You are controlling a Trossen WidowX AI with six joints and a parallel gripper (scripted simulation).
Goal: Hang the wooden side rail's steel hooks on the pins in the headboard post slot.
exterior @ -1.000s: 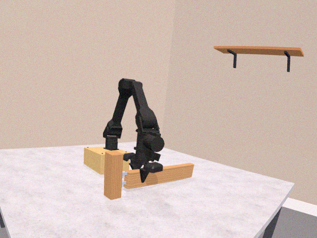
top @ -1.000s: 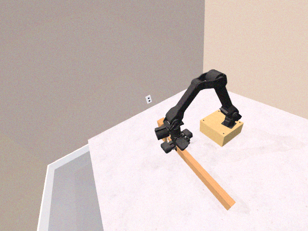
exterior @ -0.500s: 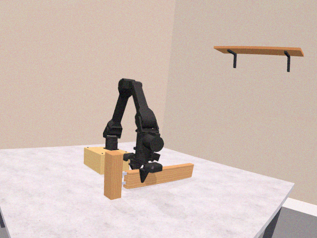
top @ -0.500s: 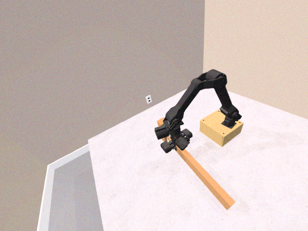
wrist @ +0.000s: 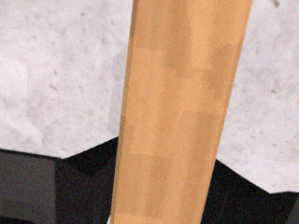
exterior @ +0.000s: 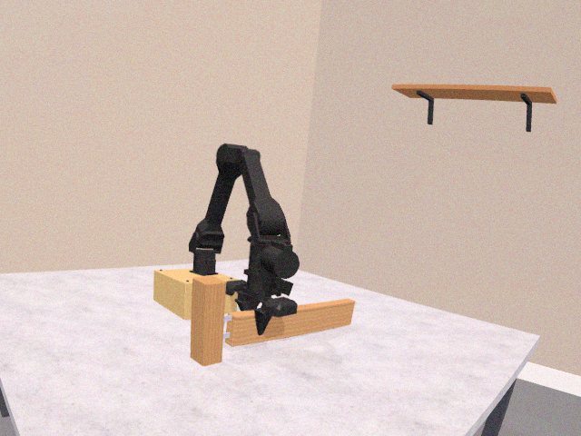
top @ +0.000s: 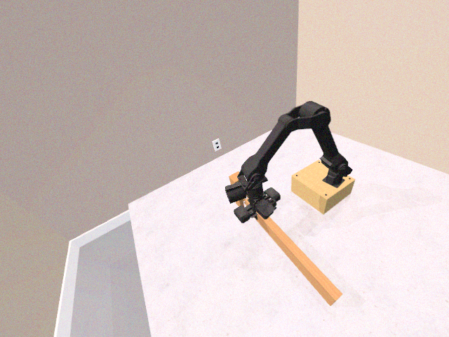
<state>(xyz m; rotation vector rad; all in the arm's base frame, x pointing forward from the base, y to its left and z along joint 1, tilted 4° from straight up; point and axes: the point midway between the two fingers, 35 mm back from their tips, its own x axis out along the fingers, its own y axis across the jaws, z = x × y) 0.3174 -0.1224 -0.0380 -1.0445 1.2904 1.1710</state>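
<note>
My gripper tip is 13 cm to the left of the headboard post, 4 cm below it and 2 cm past it.
</note>
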